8 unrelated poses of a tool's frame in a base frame.
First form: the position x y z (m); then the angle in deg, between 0 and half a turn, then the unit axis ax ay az.
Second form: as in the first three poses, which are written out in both.
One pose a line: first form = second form
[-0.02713 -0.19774 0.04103 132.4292 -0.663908 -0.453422 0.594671] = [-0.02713 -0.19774 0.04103 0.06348 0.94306 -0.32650 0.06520 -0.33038 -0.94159]
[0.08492 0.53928 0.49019 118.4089 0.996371 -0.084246 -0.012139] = [0.08492 0.53928 0.49019 0.98931 -0.13455 0.05625 -0.11320 -0.46529 0.87789]
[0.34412 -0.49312 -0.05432 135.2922 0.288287 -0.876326 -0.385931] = [0.34412 -0.49312 -0.05432 -0.56853 -0.70368 0.42616 -0.16068 0.60303 0.78137]
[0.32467 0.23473 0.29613 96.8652 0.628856 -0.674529 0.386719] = [0.32467 0.23473 0.29613 0.32320 -0.09094 0.94195 -0.85883 0.38984 0.33231]
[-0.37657 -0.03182 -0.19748 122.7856 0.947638 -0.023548 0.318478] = [-0.37657 -0.03182 -0.19748 0.84279 0.23335 0.48502 -0.30214 -0.54064 0.78512]
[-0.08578 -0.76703 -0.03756 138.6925 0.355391 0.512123 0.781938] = [-0.08578 -0.76703 -0.03756 -0.53000 0.83488 0.14859 -0.19744 -0.29190 0.93585]
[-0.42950 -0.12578 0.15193 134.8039 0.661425 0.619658 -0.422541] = [-0.42950 -0.12578 0.15193 0.04109 0.39887 -0.91608 0.99848 -0.05013 0.02296]
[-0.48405 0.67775 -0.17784 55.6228 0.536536 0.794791 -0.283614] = [-0.48405 0.67775 -0.17784 0.68997 -0.04842 -0.72222 0.41973 0.83965 0.34469]
